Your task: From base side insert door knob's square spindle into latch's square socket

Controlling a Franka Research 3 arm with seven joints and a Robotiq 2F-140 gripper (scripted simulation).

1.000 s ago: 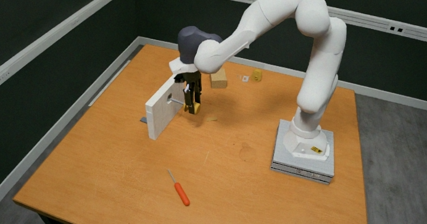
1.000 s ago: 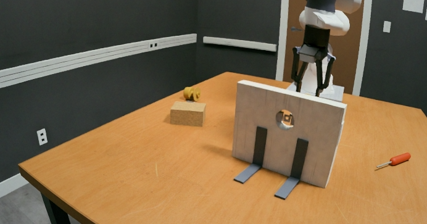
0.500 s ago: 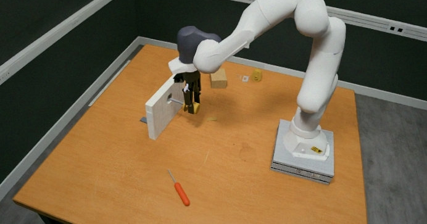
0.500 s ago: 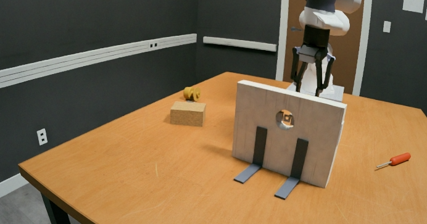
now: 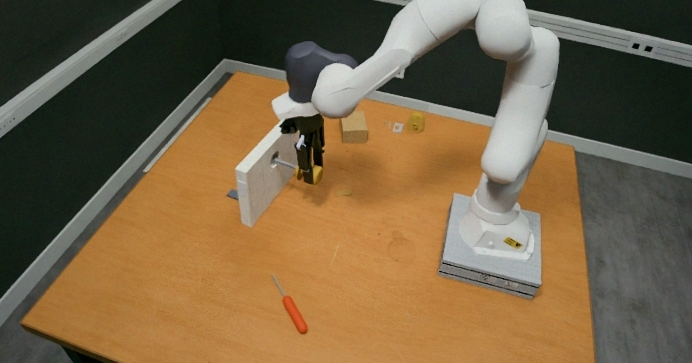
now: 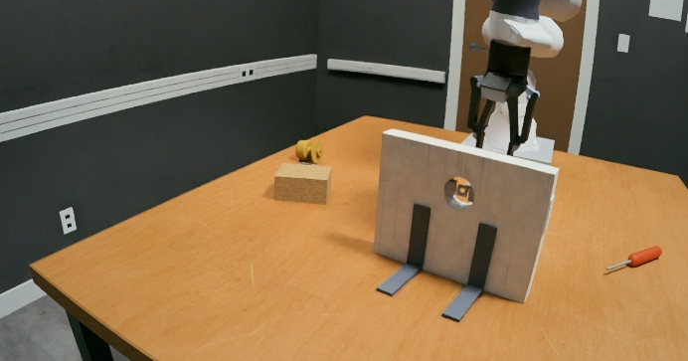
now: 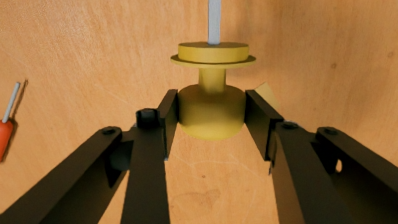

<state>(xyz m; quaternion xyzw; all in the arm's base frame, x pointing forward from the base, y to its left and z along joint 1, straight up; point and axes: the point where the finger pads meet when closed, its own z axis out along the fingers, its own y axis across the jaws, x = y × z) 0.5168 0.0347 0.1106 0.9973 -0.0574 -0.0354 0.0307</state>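
My hand is 150 mm short of the white wood panel, 20 mm to the left of it and 50 mm above it. Also, from my hand: cork block (430 mm to the right, 150 mm below); then orange-handled screwdriver (60 mm behind, 340 mm to the left, 170 mm below).
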